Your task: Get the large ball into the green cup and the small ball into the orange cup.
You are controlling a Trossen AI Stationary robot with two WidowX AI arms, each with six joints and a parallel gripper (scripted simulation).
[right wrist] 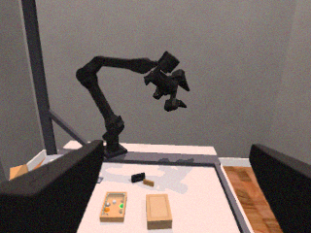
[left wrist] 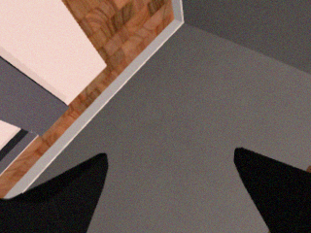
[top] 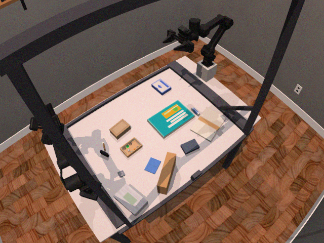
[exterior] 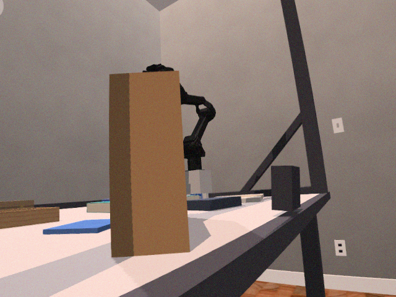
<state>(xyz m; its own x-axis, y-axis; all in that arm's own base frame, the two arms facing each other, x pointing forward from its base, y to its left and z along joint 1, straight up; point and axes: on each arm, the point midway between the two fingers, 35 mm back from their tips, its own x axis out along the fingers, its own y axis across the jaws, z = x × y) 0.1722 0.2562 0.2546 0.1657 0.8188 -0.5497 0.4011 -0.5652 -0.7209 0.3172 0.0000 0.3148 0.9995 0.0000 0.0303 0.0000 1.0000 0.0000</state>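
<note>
My left hand is 300 mm to the left of the covered wooden puzzle, 300 mm past it and 280 mm above it. From my left hand the other things lie so: tan carton: 560 mm behind, 290 mm to the right, 230 mm below; dark box: 550 mm behind, 510 mm to the right, 280 mm below.
</note>
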